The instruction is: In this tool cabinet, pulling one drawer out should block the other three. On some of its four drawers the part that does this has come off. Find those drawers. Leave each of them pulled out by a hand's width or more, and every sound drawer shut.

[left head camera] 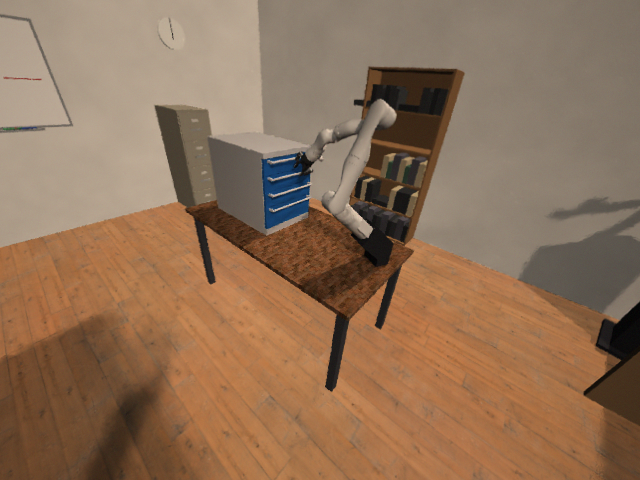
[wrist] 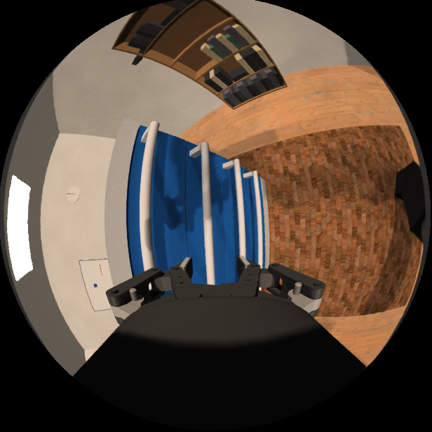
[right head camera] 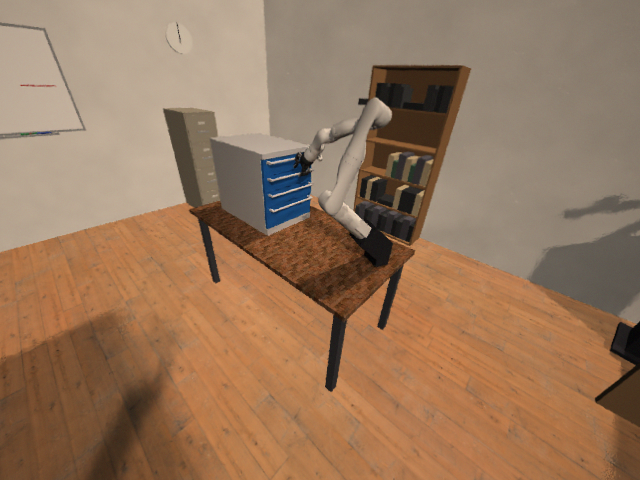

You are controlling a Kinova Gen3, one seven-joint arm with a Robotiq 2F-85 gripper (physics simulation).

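The grey cabinet [left head camera: 237, 180] [right head camera: 237, 183] has four blue drawers with white bar handles, and all four fronts look flush. These are the top handle [left head camera: 281, 161] [right head camera: 280, 161] [wrist: 148, 200], second handle [left head camera: 283, 177] [right head camera: 283, 177] [wrist: 206, 210], third handle [left head camera: 289, 191] [right head camera: 289, 191] [wrist: 239, 210] and bottom handle [left head camera: 289, 204] [right head camera: 289, 204] [wrist: 258, 215]. My gripper [left head camera: 300, 165] [right head camera: 300, 164] [wrist: 214, 264] is open at the cabinet front. In the wrist view the second handle runs between its parted fingertips; whether they reach around the bar is unclear. The gripper hides part of the upper drawers in the head views.
The cabinet stands on a brown table [left head camera: 315, 258] [right head camera: 310, 258] [wrist: 330, 225], with my arm's black base at its other end. A tall bookshelf [left head camera: 448, 124] [right head camera: 454, 124] stands behind the arm. A beige filing cabinet [left head camera: 173, 155] [right head camera: 180, 155] stands behind the drawer cabinet.
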